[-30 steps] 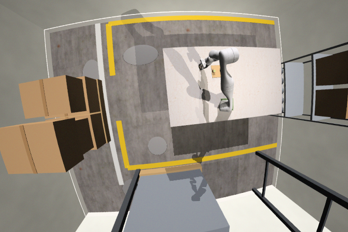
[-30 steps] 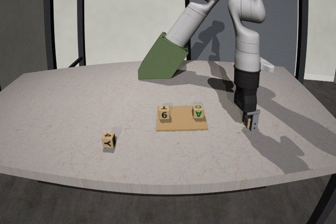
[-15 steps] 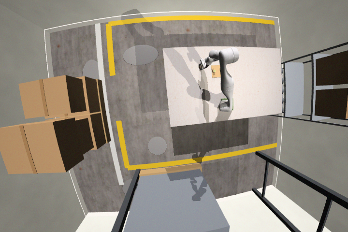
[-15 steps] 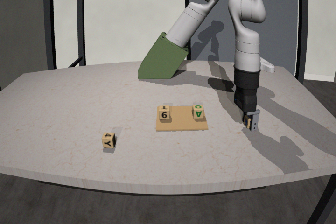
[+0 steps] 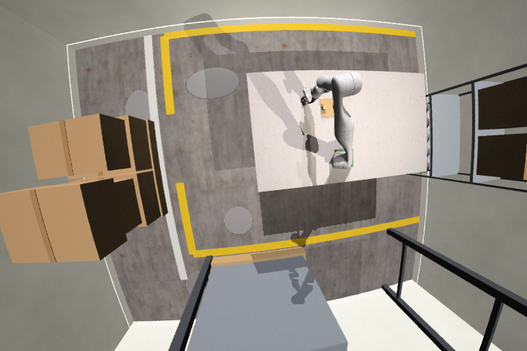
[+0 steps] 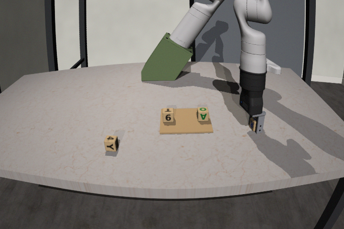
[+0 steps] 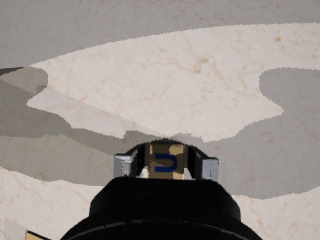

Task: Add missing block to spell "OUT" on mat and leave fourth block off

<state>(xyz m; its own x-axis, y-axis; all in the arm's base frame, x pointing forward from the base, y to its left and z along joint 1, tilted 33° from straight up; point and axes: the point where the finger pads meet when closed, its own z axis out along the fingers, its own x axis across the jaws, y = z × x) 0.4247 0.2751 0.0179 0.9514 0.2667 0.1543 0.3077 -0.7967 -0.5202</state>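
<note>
Now: hand 4 cm past the tan mat, 20 cm to the left of it and 2 cm above it.
</note>
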